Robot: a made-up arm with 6 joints. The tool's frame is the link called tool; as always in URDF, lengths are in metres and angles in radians.
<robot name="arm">
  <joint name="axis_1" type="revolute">
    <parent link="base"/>
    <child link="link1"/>
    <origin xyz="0 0 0.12"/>
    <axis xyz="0 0 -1"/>
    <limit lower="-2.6" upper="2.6"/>
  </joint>
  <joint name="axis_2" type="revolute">
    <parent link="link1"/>
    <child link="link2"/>
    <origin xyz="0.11 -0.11 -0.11"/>
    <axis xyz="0 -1 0"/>
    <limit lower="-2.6" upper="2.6"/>
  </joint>
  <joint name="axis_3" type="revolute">
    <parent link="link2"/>
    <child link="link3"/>
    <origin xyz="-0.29 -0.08 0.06"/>
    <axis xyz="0 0 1"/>
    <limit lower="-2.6" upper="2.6"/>
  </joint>
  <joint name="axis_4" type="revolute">
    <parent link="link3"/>
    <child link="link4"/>
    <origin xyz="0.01 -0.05 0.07"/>
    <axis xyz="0 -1 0"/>
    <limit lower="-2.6" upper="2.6"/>
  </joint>
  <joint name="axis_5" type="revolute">
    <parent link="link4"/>
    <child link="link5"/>
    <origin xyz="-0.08 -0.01 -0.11"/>
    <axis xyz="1 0 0"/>
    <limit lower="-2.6" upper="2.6"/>
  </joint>
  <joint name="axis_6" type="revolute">
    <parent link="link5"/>
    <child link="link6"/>
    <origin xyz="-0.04 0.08 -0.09"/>
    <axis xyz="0 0 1"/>
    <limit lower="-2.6" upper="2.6"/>
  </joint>
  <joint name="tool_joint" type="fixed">
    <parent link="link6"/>
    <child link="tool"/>
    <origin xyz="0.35 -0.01 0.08"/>
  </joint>
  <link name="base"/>
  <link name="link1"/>
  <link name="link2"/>
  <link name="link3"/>
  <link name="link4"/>
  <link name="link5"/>
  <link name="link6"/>
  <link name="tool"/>
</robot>
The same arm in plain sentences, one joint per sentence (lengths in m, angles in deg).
The arm has six revolute joints in a row. What follows holds with every joint at zero, and every direction is one of the base frame's.
Joint 1 is mounted 0.12 m along +z from the base frame's origin and turns about -z, from -148.97 to 148.97 deg.
Joint 2 is mounted 0.11 m along +x and 0.11 m along -y and 0.11 m along -z from joint 1 and turns about -y, from -148.97 to 148.97 deg.
Joint 3 is mounted 0.29 m along -x and 0.08 m along -y and 0.06 m along +z from joint 2 and turns about +z, from -148.97 to 148.97 deg.
Joint 4 is mounted 0.01 m along +x and 0.05 m along -y and 0.07 m along +z from joint 3 and turns about -y, from -148.97 to 148.97 deg.
Joint 5 is mounted 0.08 m along -x and 0.01 m along -y and 0.11 m along -z from joint 4 and turns about +x, from -148.97 to 148.97 deg.
Joint 6 is mounted 0.04 m along -x and 0.08 m along +y and 0.09 m along -z from joint 5 and turns about +z, from -148.97 to 148.97 deg.
The tool frame, which is the frame that the pose is given for, is mounted 0.35 m along +x and 0.01 m along -y and 0.08 m along +z from joint 6; its axes are parallel to the base frame's.

